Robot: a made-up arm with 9 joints. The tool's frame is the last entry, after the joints.
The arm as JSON. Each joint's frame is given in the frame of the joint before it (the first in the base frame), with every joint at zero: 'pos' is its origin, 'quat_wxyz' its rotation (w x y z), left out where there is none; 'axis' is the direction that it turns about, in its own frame. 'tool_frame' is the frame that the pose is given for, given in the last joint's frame.
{
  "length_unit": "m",
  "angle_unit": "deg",
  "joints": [
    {
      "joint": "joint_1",
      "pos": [
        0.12,
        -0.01,
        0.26
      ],
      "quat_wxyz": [
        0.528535,
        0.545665,
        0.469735,
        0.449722
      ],
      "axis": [
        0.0,
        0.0,
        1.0
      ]
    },
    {
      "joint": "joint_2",
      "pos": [
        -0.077,
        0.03,
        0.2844
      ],
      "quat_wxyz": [
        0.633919,
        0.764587,
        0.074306,
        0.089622
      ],
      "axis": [
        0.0,
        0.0,
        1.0
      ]
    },
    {
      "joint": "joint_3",
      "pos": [
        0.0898,
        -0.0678,
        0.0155
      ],
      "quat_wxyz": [
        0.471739,
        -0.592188,
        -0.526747,
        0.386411
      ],
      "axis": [
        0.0,
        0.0,
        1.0
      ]
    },
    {
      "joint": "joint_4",
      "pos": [
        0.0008,
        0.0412,
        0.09
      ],
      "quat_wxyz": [
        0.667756,
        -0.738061,
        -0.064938,
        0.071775
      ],
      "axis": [
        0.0,
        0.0,
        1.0
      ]
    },
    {
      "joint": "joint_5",
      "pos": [
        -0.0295,
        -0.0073,
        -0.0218
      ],
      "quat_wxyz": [
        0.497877,
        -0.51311,
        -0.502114,
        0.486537
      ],
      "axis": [
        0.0,
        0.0,
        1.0
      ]
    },
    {
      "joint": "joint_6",
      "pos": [
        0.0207,
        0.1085,
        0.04
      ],
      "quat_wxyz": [
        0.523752,
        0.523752,
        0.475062,
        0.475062
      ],
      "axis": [
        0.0,
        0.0,
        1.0
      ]
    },
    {
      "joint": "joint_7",
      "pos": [
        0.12,
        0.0,
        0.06
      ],
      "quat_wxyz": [
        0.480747,
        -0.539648,
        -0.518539,
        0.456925
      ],
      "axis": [
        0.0,
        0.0,
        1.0
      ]
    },
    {
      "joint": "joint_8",
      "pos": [
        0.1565,
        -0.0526,
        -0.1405
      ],
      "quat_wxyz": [
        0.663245,
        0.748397,
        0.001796,
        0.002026
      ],
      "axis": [
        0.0,
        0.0,
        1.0
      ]
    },
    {
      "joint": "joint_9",
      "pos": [
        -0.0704,
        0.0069,
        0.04
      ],
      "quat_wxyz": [
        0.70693,
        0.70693,
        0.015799,
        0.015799
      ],
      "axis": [
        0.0,
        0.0,
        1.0
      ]
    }
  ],
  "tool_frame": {
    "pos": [
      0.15,
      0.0,
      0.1
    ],
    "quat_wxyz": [
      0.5,
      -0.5,
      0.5,
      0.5
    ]
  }
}
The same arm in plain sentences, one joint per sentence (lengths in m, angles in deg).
The arm has nine revolute joints in a row. What follows holds with every joint at zero, and every direction is one of the base frame's. Joint 1 is mounted 0.12 m along +x and 0.01 m along -y and 0.26 m along +z from the base frame's origin and turns about the direction (0.987338, -0.154306, -0.036801). Joint 2 is mounted 0.27 m along +x and 0.12 m along -y and 0.02 m along +z from joint 1 and turns about the direction (-0.177897, 0.256296, -0.950087). Joint 3 is mounted 0.05 m along -x and 0.1 m along +y and 0.02 m along +z from joint 2 and turns about -y. Joint 4 is mounted 0.01 m along +x and 0.09 m along -y and 0.04 m along +z from joint 3 and turns about the direction (0.030801, 0.097902, 0.994719). Joint 5 is mounted 0.03 m along -x and 0.01 m along -y and 0.02 m along -z from joint 4 and turns about -x. Joint 6 is mounted 0.04 m along -x and 0.01 m along +y and 0.11 m along -z from joint 5 and turns about +y. Joint 7 is mounted 0.06 m along +y and 0.12 m along -z from joint 6 and turns about the direction (-0.045001, -0.120203, 0.991729). Joint 8 is mounted 0.15 m along -x and 0.07 m along +y and 0.14 m along -z from joint 7 and turns about +y. Joint 9 is mounted 0.07 m along +x and 0.04 m along +y and 0.01 m along +z from joint 8 and turns about -z. The tool frame, which is the frame that the pose is given for, is mounted 0.15 m along -x and 0.1 m along -z from joint 9; its axes are the base frame's turned by roll -90, pitch -90 and yaw 0 deg (as in URDF: about the fixed x, then y, then z).
